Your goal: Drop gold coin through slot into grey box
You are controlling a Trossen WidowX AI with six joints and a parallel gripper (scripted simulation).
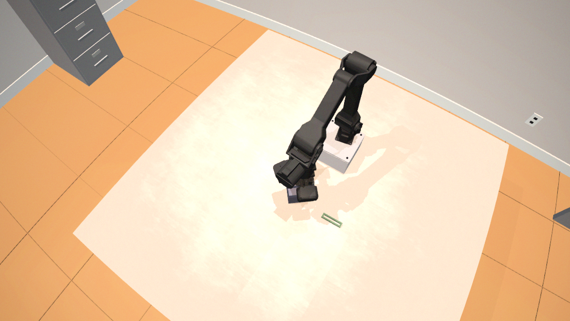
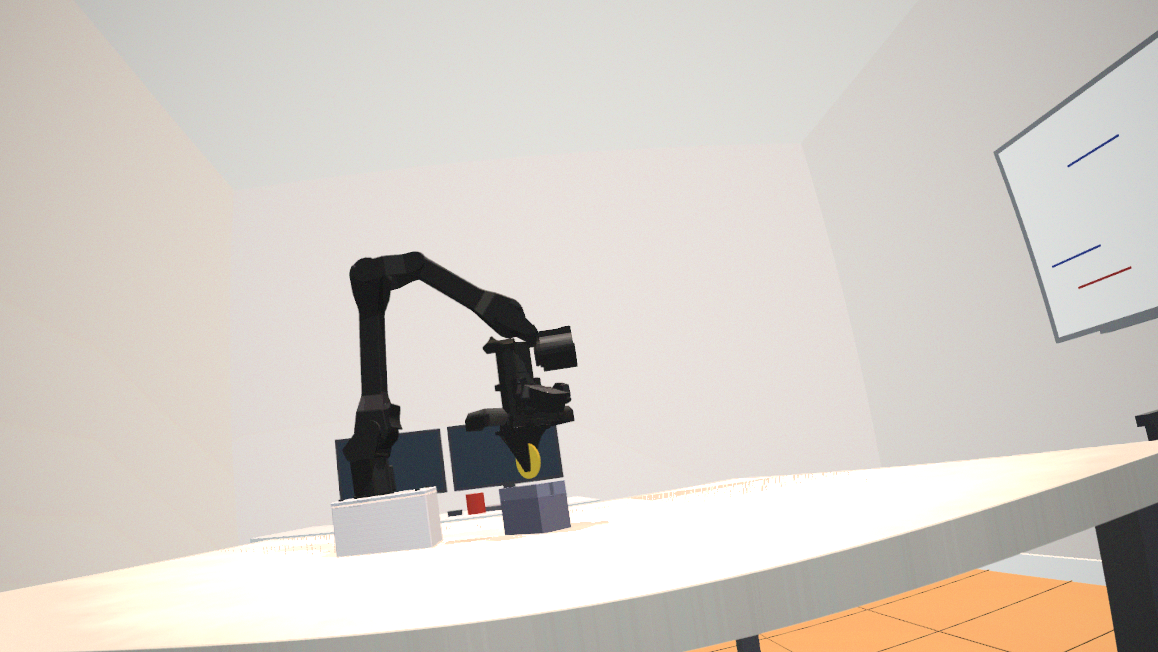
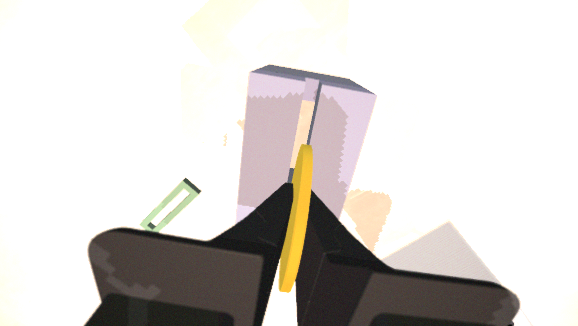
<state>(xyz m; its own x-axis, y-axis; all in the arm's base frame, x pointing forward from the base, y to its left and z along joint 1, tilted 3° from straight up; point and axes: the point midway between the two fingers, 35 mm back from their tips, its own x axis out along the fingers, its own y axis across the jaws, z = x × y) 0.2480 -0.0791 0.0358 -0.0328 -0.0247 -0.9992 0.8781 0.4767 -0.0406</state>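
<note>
My gripper tip is 20 mm below the gold coin.
</note>
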